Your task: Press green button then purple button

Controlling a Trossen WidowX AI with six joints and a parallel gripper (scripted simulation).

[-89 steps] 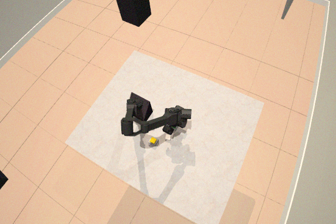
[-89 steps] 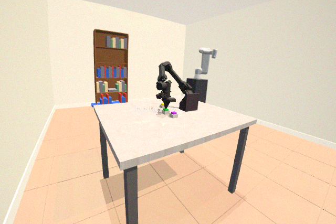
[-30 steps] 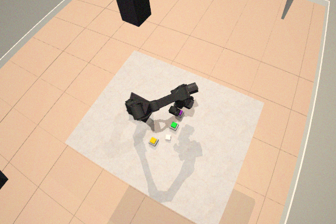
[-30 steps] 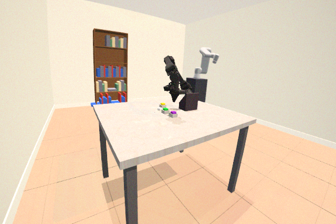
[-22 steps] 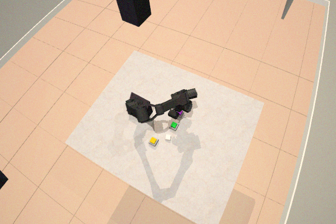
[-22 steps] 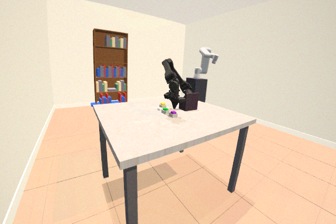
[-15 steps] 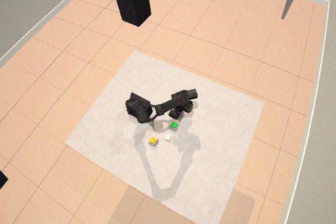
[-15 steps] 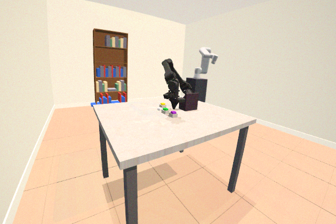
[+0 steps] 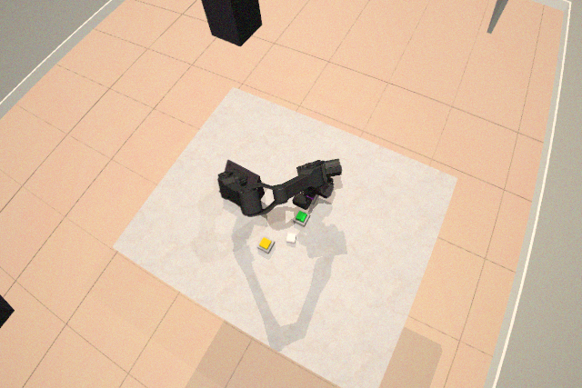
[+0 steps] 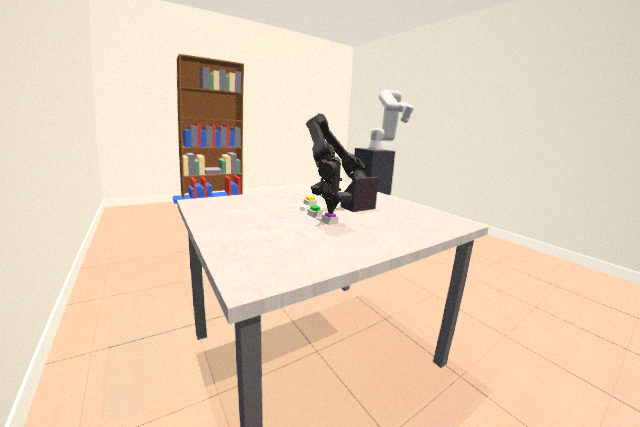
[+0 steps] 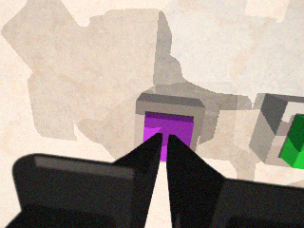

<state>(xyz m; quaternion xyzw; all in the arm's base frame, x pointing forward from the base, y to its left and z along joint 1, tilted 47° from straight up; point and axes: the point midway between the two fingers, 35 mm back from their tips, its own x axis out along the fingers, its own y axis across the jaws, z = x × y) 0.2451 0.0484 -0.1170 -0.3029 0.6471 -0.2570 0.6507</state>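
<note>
Right now the purple button is 1 cm below my gripper tip. The rest, counted from my gripper tip: green button (2 cm ahead, 10 cm to the right); then yellow button (4 cm behind, 26 cm to the right); then small white block (2 cm ahead, 18 cm to the right, 3 cm below).
</note>
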